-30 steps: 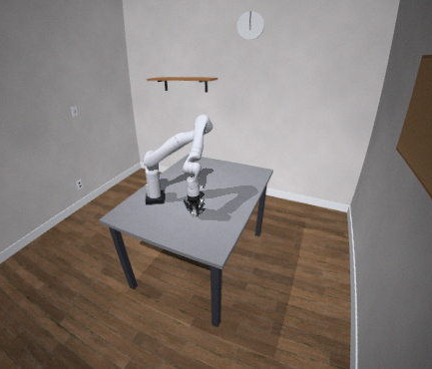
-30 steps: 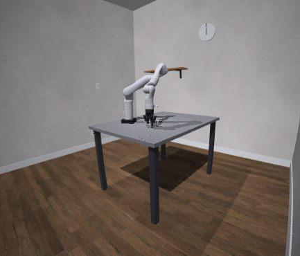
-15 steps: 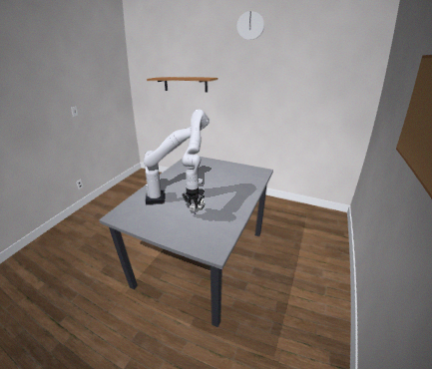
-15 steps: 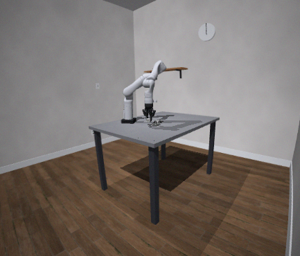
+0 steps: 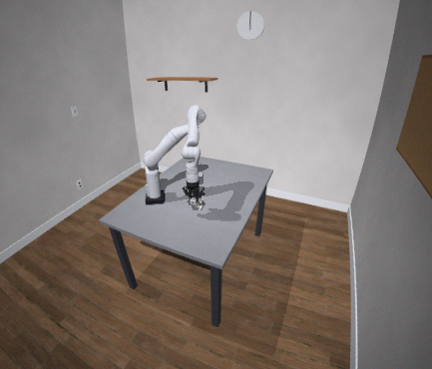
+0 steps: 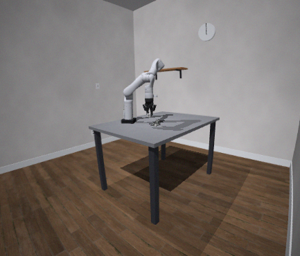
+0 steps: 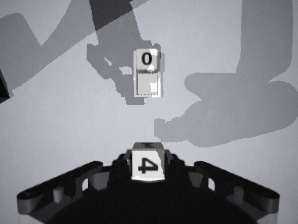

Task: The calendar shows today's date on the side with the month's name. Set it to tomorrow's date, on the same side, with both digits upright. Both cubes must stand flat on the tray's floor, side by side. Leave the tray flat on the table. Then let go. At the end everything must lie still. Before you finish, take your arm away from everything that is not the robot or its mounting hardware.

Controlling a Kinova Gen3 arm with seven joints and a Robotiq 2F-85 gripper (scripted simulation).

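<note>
Right now the calendar tray is 110 mm to the left of my hand and 120 mm below it. The rest, counted from my hand: white digit cube (10 mm below).
</note>
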